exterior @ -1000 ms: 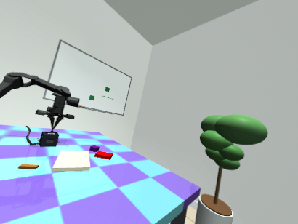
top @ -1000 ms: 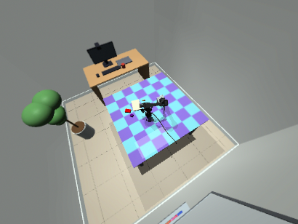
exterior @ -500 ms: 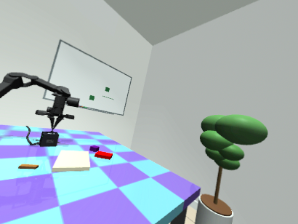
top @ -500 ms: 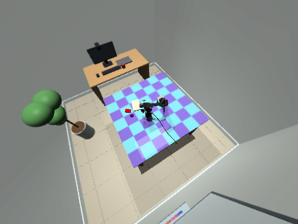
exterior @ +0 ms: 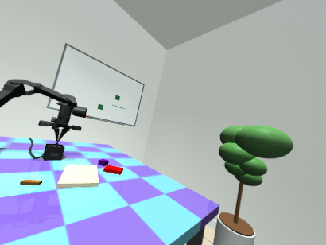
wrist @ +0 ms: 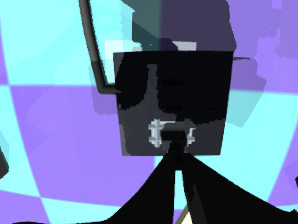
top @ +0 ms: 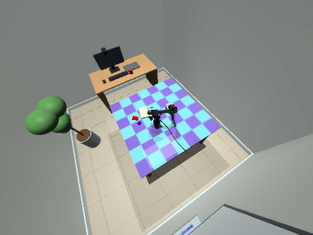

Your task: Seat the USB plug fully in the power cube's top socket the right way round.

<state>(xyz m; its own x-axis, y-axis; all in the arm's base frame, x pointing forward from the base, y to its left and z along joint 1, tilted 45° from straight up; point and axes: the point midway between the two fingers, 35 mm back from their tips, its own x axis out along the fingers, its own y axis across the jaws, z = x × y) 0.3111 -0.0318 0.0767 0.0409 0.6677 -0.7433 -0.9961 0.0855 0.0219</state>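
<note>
Right now my gripper tip is 20 mm above the USB plug. Also, from my gripper tip: small purple block 220 mm ahead, 140 mm to the right, 90 mm below; white flat block 50 mm ahead, 270 mm to the right, 100 mm below; thin orange piece 110 mm behind, 270 mm to the right, 100 mm below.
</note>
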